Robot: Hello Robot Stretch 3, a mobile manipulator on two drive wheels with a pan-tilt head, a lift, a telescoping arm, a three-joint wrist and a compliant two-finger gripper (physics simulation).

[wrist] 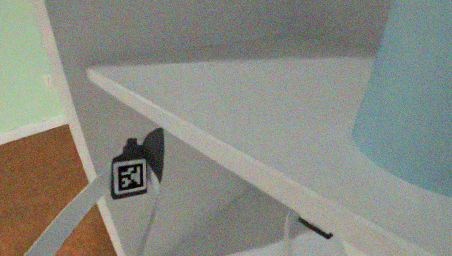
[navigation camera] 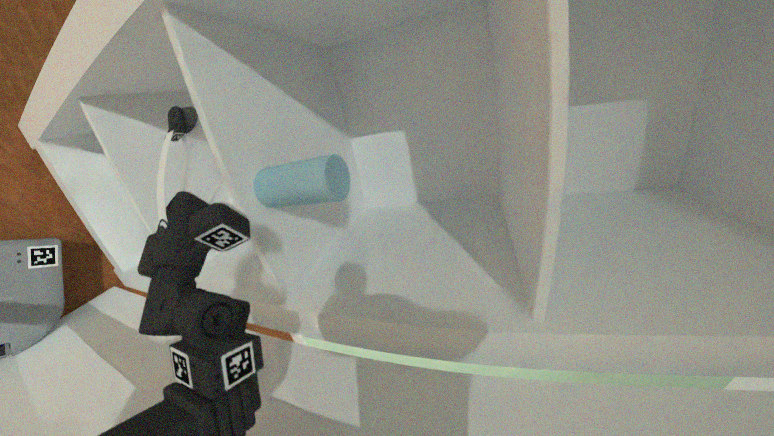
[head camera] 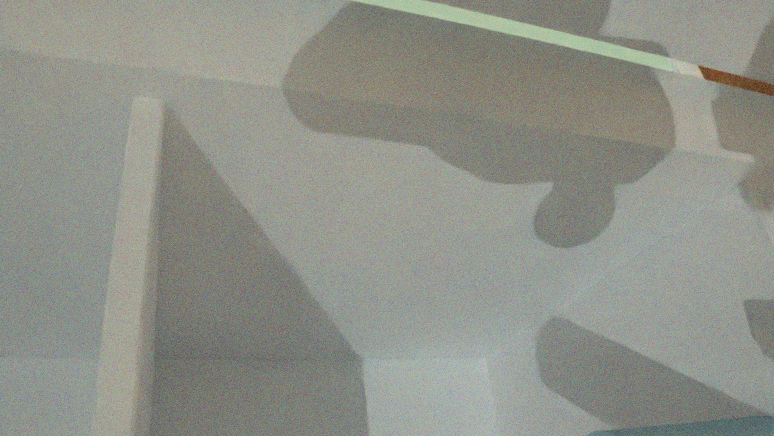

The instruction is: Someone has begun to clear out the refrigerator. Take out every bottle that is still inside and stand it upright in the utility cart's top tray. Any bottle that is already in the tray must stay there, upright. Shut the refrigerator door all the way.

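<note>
A light blue bottle (head camera: 698,427) (navigation camera: 300,183) (wrist: 412,100) stands upright on a pale shelf (navigation camera: 243,113) (wrist: 240,95) inside the open refrigerator. The wrist view cuts off its top and right side. My gripper (navigation camera: 224,141) (wrist: 229,159) is open, with its fingers below the level of that shelf, near its front edge. One fingertip shows against the inner side wall. The shelf hides most of the other finger; a thin dark piece of it shows at the shelf edge in the wrist view. The bottle is not between the fingers. The utility cart does not show.
Another shelf (navigation camera: 129,146) lies beyond the visible finger in the navigation view. A pale panel (head camera: 128,243) (navigation camera: 553,162) divides the interior on the bottle's other side. The grey robot base (navigation camera: 32,287) and brown floor (navigation camera: 27,189) (wrist: 30,185) show at the left.
</note>
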